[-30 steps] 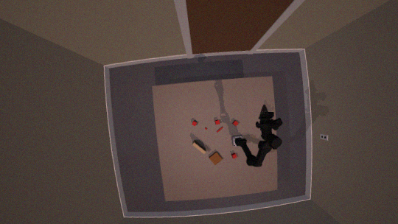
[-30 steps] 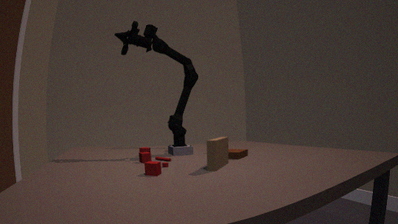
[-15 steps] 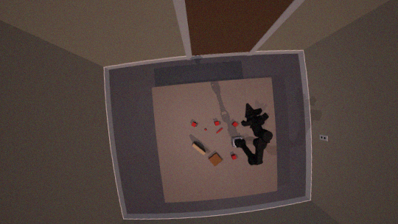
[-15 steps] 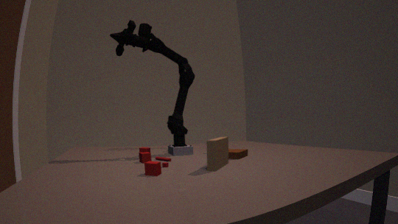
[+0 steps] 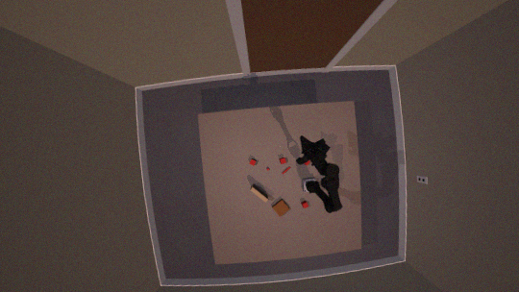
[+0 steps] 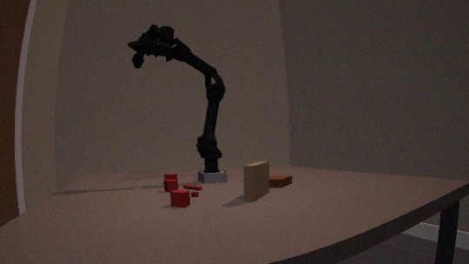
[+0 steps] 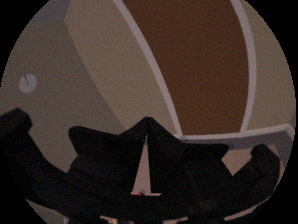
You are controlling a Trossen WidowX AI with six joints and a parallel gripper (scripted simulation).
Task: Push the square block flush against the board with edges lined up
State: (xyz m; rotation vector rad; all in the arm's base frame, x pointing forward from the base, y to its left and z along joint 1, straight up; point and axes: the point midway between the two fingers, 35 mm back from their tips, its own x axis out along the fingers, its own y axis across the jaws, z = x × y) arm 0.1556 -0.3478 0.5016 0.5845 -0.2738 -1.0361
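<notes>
The light tan board lies 24 cm ahead of my gripper tip, 40 cm to the left of it and 49 cm below it. Round my gripper tip: brown square block: 8 cm ahead, 55 cm to the left, 53 cm below; red stick: 25 cm to the left, 53 cm below.
</notes>
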